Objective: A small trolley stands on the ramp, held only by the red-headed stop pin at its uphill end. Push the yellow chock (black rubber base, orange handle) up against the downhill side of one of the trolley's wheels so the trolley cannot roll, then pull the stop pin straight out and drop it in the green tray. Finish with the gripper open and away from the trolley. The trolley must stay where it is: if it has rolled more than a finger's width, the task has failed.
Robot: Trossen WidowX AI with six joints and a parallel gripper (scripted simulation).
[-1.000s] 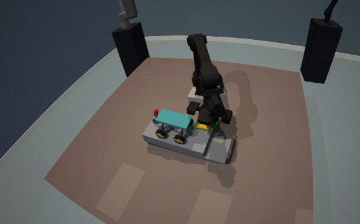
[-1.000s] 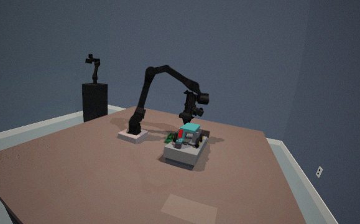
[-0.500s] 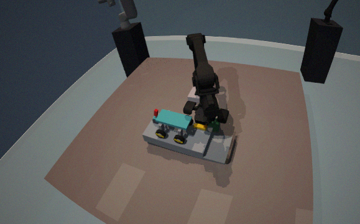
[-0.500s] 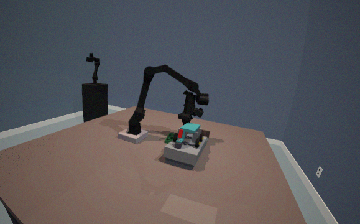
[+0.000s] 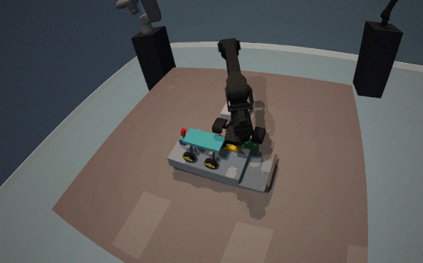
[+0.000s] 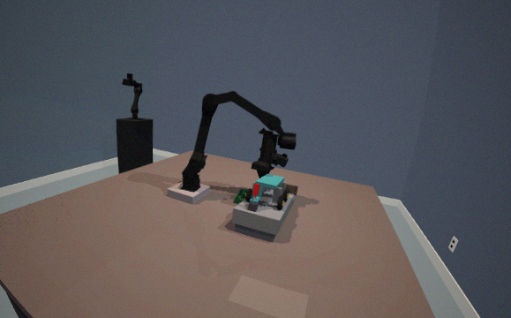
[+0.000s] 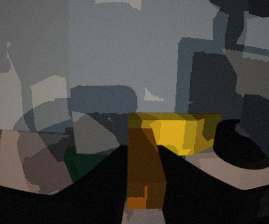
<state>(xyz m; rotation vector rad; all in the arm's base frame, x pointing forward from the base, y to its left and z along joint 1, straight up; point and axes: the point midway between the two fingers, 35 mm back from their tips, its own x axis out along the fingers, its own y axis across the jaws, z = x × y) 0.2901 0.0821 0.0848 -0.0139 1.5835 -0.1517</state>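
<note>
Now: gripper tip 2 cm to the left of the yellow chock and 1 cm above it. Also, from my gripper tip: green tray: 9 cm below, 7 cm behind; then teal trolley: 12 cm to the right, 5 cm ahead, 2 cm above; then grey step: 9 cm below, 8 cm to the left, 6 cm ahead.
</note>
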